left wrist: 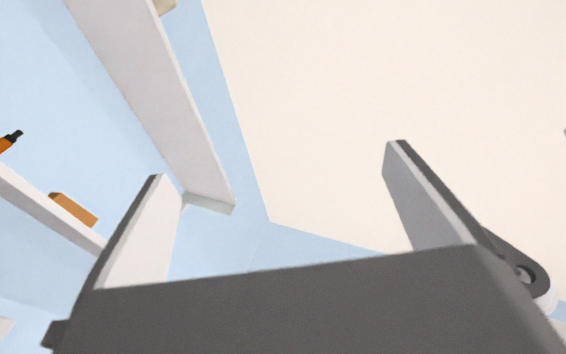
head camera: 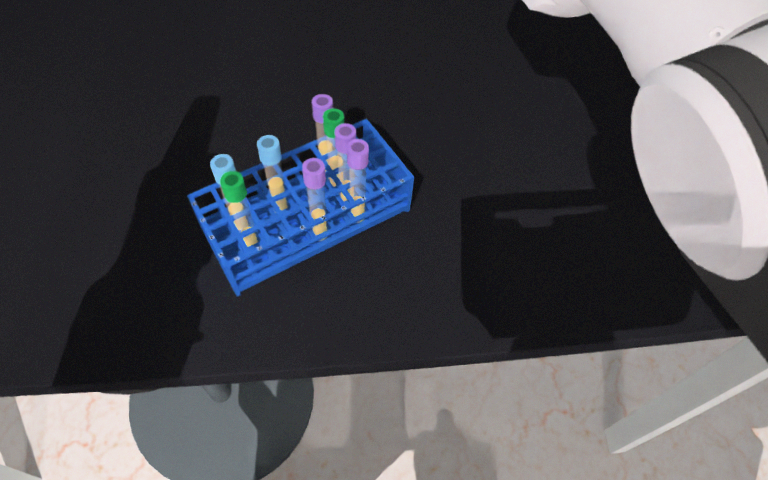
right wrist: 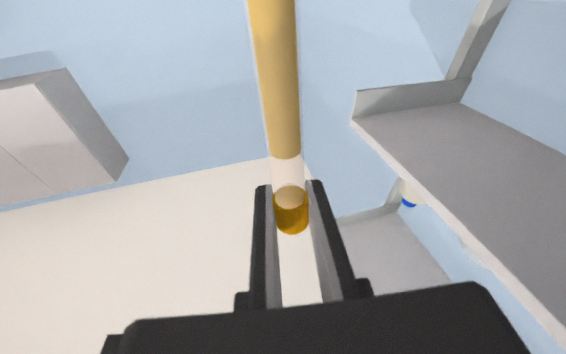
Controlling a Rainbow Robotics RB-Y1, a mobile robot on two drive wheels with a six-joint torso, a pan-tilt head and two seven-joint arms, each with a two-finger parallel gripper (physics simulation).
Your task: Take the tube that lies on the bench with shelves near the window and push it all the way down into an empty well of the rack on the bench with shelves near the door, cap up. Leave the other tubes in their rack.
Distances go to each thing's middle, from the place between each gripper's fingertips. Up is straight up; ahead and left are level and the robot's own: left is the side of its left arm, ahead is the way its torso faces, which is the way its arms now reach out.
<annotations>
Right now the blue rack (head camera: pixel 286 238) is 44 cm to the left of my right hand, 29 cm below it and 8 cm behind it.
Now: the blue rack 230 mm ahead of my left hand, 190 mm to the right of it and 410 mm below it.
</annotations>
